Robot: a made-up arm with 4 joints.
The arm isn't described. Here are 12 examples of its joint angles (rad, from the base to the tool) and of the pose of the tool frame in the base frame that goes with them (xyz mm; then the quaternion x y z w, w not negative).
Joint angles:
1: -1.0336 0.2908 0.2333 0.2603
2: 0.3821 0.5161 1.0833 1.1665
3: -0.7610 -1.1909 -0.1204 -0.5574
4: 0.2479 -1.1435 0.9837 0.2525
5: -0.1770 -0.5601 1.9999 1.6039
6: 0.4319 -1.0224 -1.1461 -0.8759
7: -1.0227 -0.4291 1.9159 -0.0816
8: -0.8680 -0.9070 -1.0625 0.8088
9: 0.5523 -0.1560 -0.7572 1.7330
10: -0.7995 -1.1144 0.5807 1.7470
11: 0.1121 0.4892 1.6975 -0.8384
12: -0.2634 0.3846 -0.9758 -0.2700
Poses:
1: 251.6 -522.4 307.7 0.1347 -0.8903 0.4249 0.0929
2: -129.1 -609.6 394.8 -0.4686 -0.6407 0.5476 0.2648
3: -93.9 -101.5 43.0 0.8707 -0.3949 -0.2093 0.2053
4: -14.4 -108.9 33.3 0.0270 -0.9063 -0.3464 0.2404
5: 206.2 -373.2 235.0 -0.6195 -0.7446 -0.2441 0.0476
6: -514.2 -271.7 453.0 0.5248 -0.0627 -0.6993 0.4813
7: 402.1 -180.2 620.6 -0.2873 0.7323 0.0755 0.6128
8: 37.8 -529.9 164.1 0.4929 -0.4748 0.5394 0.4906
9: -366.2 -399.7 601.9 -0.0068 -0.0891 0.5662 0.8194
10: 54.1 -144.7 124.0 -0.0832 -0.9306 0.1218 0.3351
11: 264.3 -491.2 396.4 -0.4811 0.7752 -0.4085 0.0284
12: -381.9 -527.8 463.4 0.1389 -0.4802 0.0208 0.8658
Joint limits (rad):
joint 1: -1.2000..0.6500
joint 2: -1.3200..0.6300
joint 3: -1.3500..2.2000
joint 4: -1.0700..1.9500
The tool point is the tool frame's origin. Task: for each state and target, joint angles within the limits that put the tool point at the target. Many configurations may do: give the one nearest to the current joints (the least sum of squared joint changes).
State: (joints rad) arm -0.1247 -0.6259 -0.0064 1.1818
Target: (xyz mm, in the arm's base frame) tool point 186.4 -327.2 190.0
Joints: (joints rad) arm -1.0135 -0.4686 0.4251 1.6593
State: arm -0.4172 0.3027 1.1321 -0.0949
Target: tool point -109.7 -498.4 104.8
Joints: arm 0.1903 -0.0185 0.6805 -0.1512
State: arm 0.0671 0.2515 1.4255 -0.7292
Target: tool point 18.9 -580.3 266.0
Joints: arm 0.4568 0.5547 1.2547 -0.9690
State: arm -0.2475 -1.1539 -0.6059 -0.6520
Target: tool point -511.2 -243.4 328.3
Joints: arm 0.3555 -1.0998 -0.9342 -0.3512
